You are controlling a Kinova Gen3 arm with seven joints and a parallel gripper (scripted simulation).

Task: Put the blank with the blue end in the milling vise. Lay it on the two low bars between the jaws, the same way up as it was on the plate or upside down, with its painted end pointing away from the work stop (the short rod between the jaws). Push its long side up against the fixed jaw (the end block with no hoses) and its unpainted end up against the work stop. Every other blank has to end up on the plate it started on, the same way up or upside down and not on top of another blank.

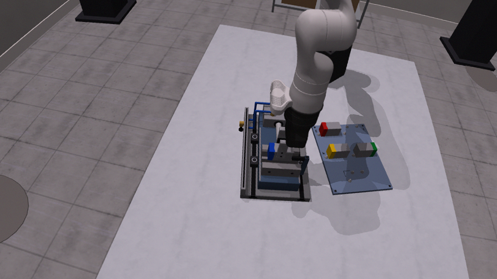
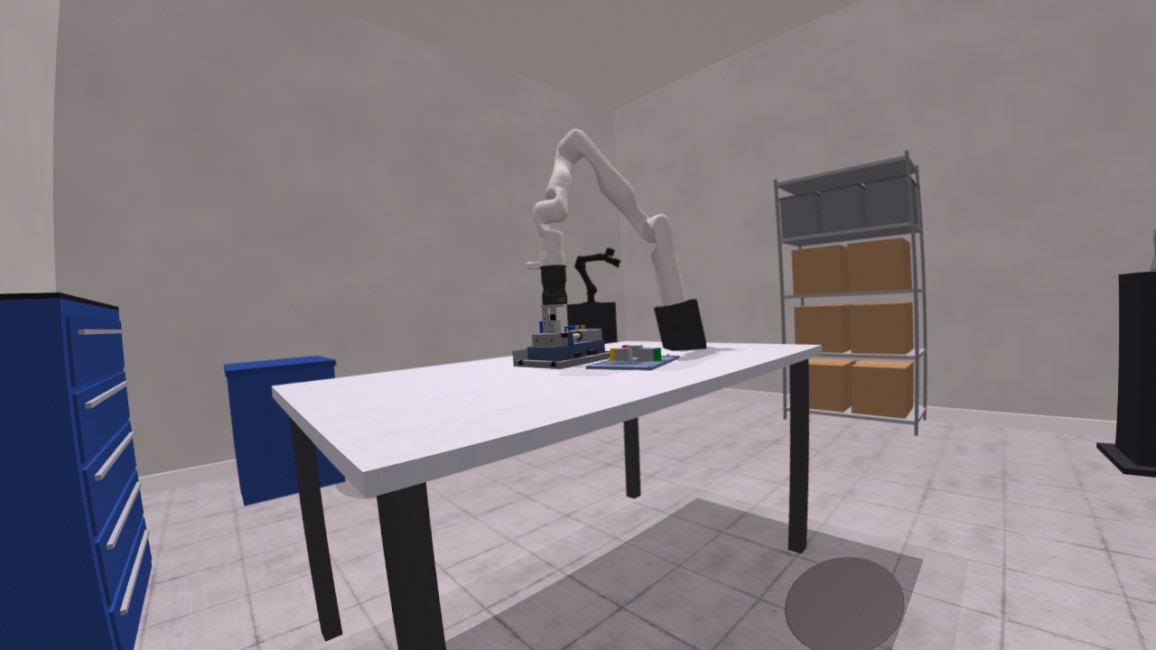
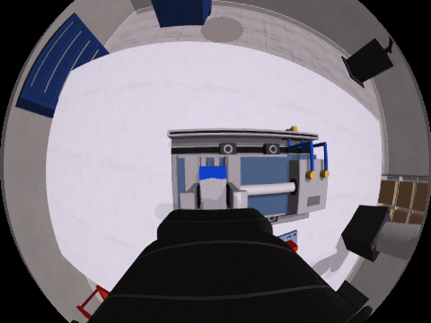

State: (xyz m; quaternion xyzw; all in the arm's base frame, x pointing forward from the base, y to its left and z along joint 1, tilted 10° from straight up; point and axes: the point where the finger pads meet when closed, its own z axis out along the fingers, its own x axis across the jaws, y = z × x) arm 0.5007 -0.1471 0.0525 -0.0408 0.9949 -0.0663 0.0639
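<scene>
The blue-ended blank lies 20 mm below my hand. Also, from my hand: vise base rail 100 mm below, 90 mm to the right, 70 mm behind; then work stop rod 50 mm to the left, 50 mm below, 10 mm behind; then fixed jaw 60 mm below, 30 mm ahead, 10 mm to the left.
</scene>
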